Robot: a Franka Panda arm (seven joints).
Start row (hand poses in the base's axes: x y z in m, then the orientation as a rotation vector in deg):
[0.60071, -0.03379, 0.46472, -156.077, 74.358, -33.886]
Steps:
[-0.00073, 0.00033, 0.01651, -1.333, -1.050, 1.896]
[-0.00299, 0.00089, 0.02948, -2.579, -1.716, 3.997]
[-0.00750, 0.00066, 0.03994, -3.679, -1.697, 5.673]
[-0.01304, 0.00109, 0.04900, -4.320, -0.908, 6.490]
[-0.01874, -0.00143, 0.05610, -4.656, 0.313, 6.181]
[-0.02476, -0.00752, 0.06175, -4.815, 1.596, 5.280]
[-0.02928, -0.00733, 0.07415, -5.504, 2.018, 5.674]
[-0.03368, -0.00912, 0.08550, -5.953, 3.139, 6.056]
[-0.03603, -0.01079, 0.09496, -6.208, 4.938, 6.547]
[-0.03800, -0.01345, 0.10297, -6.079, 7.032, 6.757]
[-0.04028, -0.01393, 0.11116, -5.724, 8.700, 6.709]
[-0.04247, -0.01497, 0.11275, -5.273, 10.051, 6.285]
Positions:
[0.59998, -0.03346, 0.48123, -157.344, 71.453, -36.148]
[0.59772, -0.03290, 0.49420, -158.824, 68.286, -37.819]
[0.59321, -0.03313, 0.50466, -160.416, 65.842, -38.531]
[0.58767, -0.03270, 0.51372, -161.797, 64.799, -37.962]
[0.58197, -0.03522, 0.52082, -162.765, 65.505, -36.694]
[0.57595, -0.04131, 0.52647, 163.190, -67.030, 35.205]
[0.57143, -0.04112, 0.53887, 162.891, -66.000, 34.899]
[0.56703, -0.04291, 0.55022, 162.693, -65.066, 33.458]
[0.56468, -0.04458, 0.55968, 162.628, -64.030, 30.941]
[0.56271, -0.04724, 0.56769, 162.577, -63.566, 27.835]
[0.56043, -0.04772, 0.57588, 162.541, -63.627, 25.251]
[0.55824, -0.04876, 0.57747, 162.332, -64.279, 23.094]

